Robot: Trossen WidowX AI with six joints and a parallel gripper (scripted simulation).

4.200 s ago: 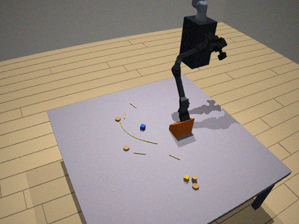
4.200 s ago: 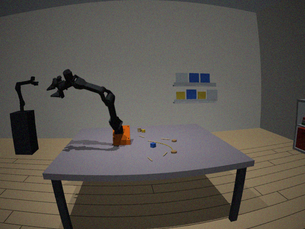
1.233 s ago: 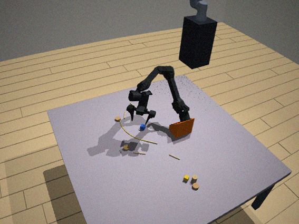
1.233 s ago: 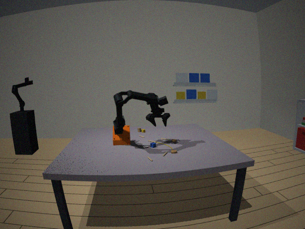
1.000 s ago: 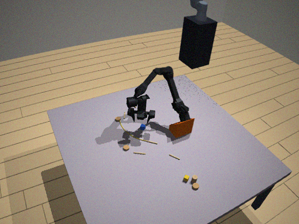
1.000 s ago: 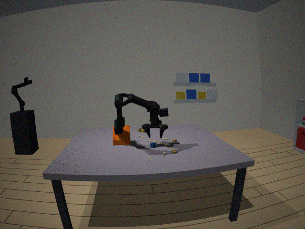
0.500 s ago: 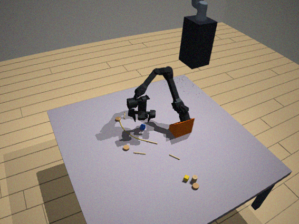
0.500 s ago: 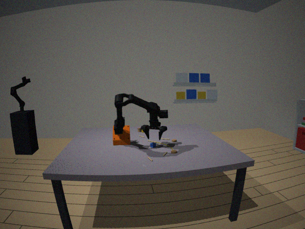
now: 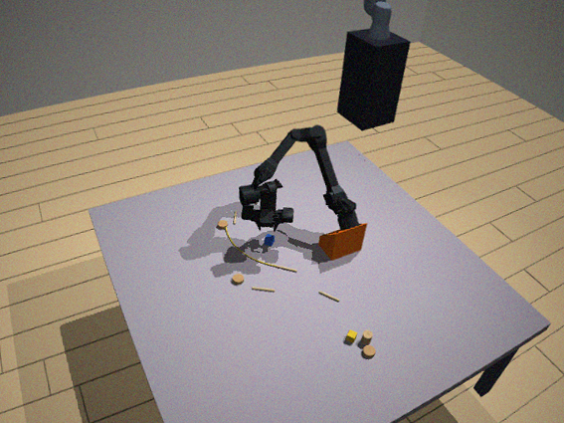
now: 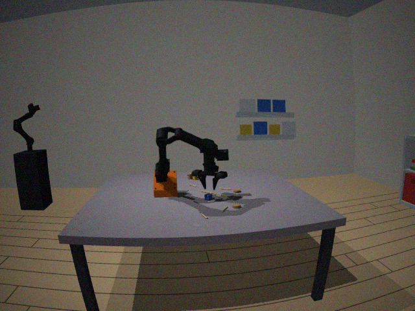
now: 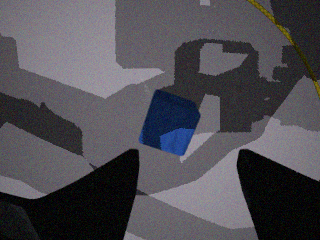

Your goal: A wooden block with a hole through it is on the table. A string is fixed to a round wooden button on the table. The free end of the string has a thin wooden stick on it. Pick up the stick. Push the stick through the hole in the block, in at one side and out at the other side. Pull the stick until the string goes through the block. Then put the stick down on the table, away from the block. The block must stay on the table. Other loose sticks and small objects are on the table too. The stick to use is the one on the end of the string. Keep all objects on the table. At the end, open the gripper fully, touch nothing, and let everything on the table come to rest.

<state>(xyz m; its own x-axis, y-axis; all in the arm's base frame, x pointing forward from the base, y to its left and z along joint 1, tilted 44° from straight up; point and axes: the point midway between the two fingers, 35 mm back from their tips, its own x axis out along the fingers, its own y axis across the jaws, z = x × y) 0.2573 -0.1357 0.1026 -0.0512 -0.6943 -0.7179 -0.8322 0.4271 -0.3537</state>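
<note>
Right now the blue cube is 10 mm behind my gripper tip, 10 mm to the left of it and 40 mm below it. Also, from my gripper tip: wooden block: 60 mm behind, 550 mm to the left, 40 mm below; then yellow cube: 20 mm behind, 520 mm to the left, 50 mm below; then thin wooden stick: 20 mm ahead, 150 mm to the left, 60 mm below.
</note>
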